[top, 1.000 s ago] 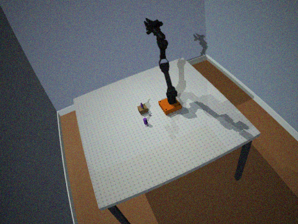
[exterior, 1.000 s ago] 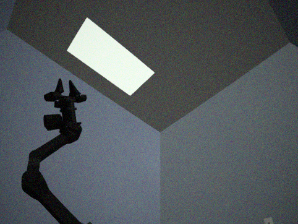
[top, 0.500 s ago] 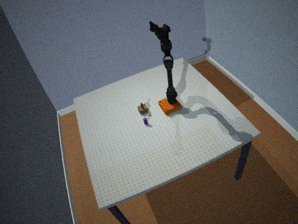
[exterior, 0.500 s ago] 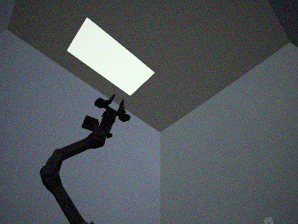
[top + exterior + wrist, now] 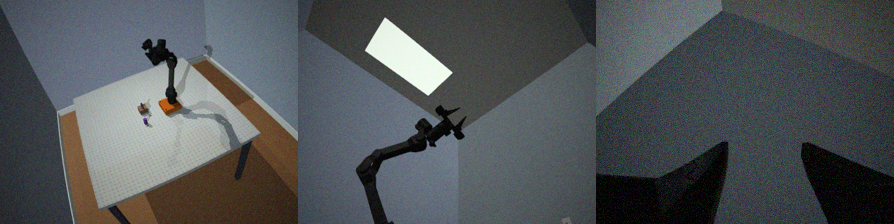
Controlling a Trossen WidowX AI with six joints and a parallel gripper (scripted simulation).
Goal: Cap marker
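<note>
Now: the purple cap 660 mm below my gripper tip, 100 mm ahead of it and 60 mm to the right of it. Round my gripper tip: holder block: 670 mm below, 220 mm to the right, 80 mm ahead.
</note>
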